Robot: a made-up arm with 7 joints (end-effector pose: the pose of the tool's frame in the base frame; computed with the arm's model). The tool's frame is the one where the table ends. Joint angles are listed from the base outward.
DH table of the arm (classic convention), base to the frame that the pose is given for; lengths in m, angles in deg. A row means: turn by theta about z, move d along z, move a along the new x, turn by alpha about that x. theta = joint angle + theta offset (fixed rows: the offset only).
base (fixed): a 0.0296, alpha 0, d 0, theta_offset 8.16
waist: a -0.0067, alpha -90, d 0.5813, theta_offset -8.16
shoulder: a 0.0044, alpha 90, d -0.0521, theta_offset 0
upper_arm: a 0.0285, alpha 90, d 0.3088, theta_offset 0
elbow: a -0.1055, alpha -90, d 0.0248, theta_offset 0
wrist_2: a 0.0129, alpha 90, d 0.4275, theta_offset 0
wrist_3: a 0.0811, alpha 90, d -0.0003, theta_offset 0
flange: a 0.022, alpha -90, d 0.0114, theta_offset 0
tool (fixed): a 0, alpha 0, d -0.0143, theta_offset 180
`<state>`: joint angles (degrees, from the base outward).
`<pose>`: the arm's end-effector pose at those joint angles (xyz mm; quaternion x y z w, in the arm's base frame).
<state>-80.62 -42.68 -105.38 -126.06 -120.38 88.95 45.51</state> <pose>-550.3 114.1 528.5 -0.1607 0.0496 0.0929 0.9814</pose>
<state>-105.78 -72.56 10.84 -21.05 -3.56 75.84 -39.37</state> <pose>203.5 711.9 975.4 0.3089 -0.3225 -0.8938 0.0416</pose>
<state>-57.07 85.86 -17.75 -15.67 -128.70 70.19 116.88</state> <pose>392.4 -745.4 640.9 0.4603 -0.6750 -0.5725 0.0687</pose>
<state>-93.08 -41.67 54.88 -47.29 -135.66 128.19 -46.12</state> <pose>269.8 293.5 1251.9 0.1804 0.6632 0.6062 0.4002</pose>
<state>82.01 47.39 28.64 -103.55 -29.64 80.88 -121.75</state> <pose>-65.5 529.2 414.2 -0.8567 -0.3507 0.3524 0.1373</pose>
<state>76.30 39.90 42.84 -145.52 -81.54 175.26 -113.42</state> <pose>-129.5 234.9 417.4 -0.2189 -0.5312 0.7075 0.4115</pose>
